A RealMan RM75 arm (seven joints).
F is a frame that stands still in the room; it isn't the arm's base.
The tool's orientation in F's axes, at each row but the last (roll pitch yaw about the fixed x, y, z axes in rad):
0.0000 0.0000 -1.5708
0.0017 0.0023 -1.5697
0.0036 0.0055 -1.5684
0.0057 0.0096 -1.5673
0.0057 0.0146 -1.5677
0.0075 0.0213 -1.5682
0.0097 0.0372 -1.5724
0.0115 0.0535 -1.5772
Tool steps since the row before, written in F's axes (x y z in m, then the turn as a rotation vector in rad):
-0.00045 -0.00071 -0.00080 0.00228 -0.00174 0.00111
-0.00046 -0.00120 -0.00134 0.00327 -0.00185 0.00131
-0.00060 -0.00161 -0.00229 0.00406 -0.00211 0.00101
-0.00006 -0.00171 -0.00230 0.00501 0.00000 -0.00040
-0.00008 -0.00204 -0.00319 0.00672 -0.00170 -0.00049
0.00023 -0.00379 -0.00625 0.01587 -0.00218 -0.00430
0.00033 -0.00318 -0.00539 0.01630 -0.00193 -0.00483
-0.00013 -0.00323 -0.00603 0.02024 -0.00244 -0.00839
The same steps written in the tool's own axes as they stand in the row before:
0.00071 -0.00045 -0.00080 0.00174 0.00228 0.00111
0.00120 -0.00046 -0.00134 0.00185 0.00327 0.00131
0.00162 -0.00061 -0.00228 0.00211 0.00406 0.00101
0.00173 -0.00008 -0.00228 0.00002 0.00501 -0.00043
0.00209 -0.00010 -0.00316 0.00173 0.00671 -0.00050
0.00392 0.00017 -0.00617 0.00231 0.01583 -0.00437
0.00338 0.00028 -0.00527 0.00208 0.01626 -0.00491
0.00355 -0.00018 -0.00585 0.00276 0.02016 -0.00849

